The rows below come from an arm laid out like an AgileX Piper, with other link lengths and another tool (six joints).
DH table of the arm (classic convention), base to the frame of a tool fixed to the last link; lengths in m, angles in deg. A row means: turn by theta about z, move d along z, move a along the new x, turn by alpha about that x. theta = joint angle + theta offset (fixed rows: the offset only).
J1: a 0  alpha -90  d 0.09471  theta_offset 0
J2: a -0.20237  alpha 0  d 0  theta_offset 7.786
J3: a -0.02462  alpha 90  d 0  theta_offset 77.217
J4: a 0  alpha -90  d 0.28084  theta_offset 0
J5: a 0  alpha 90  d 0  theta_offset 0
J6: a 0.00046  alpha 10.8  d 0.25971  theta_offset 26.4
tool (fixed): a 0  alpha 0  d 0.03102  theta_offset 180
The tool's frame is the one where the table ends.
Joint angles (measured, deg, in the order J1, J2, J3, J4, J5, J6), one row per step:
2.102 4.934 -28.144 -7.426 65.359 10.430
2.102 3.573 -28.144 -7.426 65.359 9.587
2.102 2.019 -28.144 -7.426 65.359 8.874
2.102 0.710 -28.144 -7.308 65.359 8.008
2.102 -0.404 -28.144 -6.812 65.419 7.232
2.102 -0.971 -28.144 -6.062 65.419 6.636
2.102 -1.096 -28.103 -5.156 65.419 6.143
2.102 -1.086 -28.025 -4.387 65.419 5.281
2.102 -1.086 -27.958 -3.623 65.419 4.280
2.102 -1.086 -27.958 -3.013 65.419 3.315
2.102 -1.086 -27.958 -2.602 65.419 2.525
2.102 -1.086 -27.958 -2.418 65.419 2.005
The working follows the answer.
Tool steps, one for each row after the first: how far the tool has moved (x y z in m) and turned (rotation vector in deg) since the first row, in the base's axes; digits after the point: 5 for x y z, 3 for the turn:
-0.00059 -0.00007 0.00637 -0.628 -1.286 0.495
-0.00146 -0.00015 0.01361 -1.157 -2.776 0.898
-0.00231 0.00031 0.01964 -1.727 -4.007 1.435
-0.00322 0.00249 0.02430 -1.912 -4.990 2.102
-0.00356 0.00589 0.02657 -1.754 -5.507 2.814
-0.00351 0.01004 0.02645 -1.387 -5.555 3.560
-0.00336 0.01354 0.02554 -1.445 -5.413 4.443
-0.00324 0.01701 0.02481 -1.621 -5.294 5.401
-0.00318 0.01978 0.02471 -1.899 -5.253 6.259
-0.00315 0.02164 0.02466 -2.202 -5.223 6.914
-0.00312 0.02246 0.02465 -2.476 -5.203 7.301

Tool pose at each row, in the base's axes (x y z in m, rotation vector in deg; rounded; the steps above come from the unrounded poses):
0.26733 -0.02885 0.11785 -153.588 55.371 -74.046
0.26674 -0.02893 0.12422 -152.936 54.265 -76.034
0.26587 -0.02900 0.13146 -151.983 53.303 -78.186
0.26502 -0.02854 0.13749 -151.294 52.148 -80.020
0.26410 -0.02636 0.14215 -150.566 50.985 -81.196
0.26377 -0.02296 0.14442 -150.043 49.953 -81.514
0.26382 -0.01882 0.14430 -149.822 49.017 -81.101
0.26397 -0.01531 0.14339 -150.081 47.730 -80.797
0.26408 -0.01184 0.14266 -150.395 46.282 -80.598
0.26414 -0.00907 0.14255 -150.689 44.927 -80.593
0.26418 -0.00722 0.14251 -150.967 43.849 -80.663
0.26420 -0.00639 0.14250 -151.195 43.171 -80.780

